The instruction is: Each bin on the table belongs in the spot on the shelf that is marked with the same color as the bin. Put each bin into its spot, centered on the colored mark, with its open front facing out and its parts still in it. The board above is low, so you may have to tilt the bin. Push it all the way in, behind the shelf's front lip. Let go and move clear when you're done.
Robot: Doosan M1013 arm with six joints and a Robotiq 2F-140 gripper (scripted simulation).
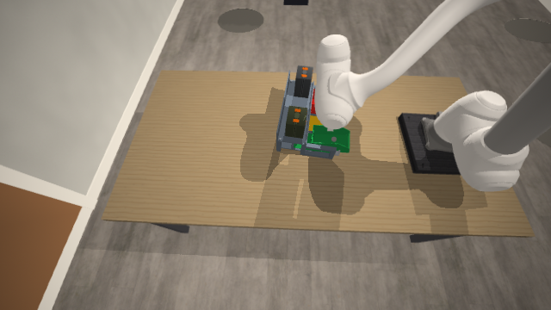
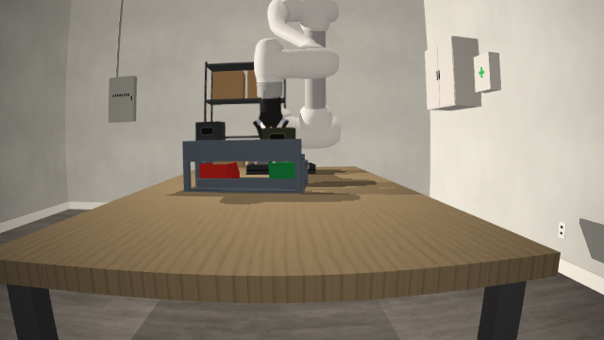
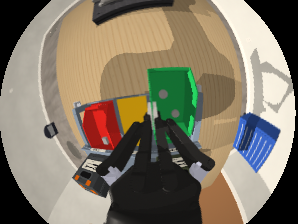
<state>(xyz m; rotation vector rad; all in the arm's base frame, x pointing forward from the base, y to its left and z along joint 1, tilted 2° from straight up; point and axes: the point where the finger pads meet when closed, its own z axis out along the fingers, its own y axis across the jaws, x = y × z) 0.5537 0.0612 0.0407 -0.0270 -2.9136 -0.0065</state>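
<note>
My hand is 50 mm to the right of the green bin, 40 mm above it and 10 mm past it. From my hand the other things lie so: red bin 180 mm to the right, 60 mm ahead, 50 mm below.
</note>
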